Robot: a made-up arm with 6 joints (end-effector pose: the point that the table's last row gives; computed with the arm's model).
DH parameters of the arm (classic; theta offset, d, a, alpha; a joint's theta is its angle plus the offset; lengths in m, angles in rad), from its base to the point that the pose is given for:
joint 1: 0 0.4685 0.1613 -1.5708
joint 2: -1.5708 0 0.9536 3.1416
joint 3: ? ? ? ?
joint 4: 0 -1.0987 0 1.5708
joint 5: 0 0 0 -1.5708
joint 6: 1.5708 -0.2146 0 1.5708
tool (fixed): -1.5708 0 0 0
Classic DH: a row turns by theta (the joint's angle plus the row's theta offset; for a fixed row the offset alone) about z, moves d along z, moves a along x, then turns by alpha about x.
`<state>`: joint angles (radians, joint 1 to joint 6).
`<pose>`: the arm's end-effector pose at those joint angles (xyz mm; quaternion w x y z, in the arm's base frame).
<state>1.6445 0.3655 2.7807 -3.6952 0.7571 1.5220</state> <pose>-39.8 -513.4 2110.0 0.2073 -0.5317 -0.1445 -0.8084</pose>
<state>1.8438 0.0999 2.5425 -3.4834 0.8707 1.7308</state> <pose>147.3 -730.0 2151.2 0.1368 -0.6015 -0.0965 -0.7811</pose>
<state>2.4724 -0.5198 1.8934 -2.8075 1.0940 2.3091</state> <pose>1013.5 -721.9 2051.6 0.1405 0.6970 0.1205 0.6928</pose>
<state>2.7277 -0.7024 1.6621 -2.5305 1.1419 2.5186</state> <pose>1285.6 -442.4 1975.3 0.2607 0.6585 0.1594 0.6878</pose>
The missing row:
joint 3: 0 0 0.2357 -1.5708
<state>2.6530 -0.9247 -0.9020 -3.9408 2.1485 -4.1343</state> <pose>-394.8 63.9 1175.2 0.1527 -0.7556 0.5727 0.2789</pose>
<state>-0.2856 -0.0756 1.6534 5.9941 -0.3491 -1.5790</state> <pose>-261.7 98.6 2677.4 0.5568 0.5367 -0.4362 0.4601</pose>
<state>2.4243 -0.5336 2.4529 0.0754 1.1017 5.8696</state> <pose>1174.4 -1043.5 1052.8 0.2979 -0.7805 0.4156 0.3595</pose>
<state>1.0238 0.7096 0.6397 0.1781 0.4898 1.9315</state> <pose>1072.3 1795.1 1436.2 0.4986 -0.6732 -0.5368 0.1003</pose>
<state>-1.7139 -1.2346 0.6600 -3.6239 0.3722 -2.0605</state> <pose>222.7 1291.5 1961.2 0.3084 -0.6984 -0.2410 -0.5992</pose>
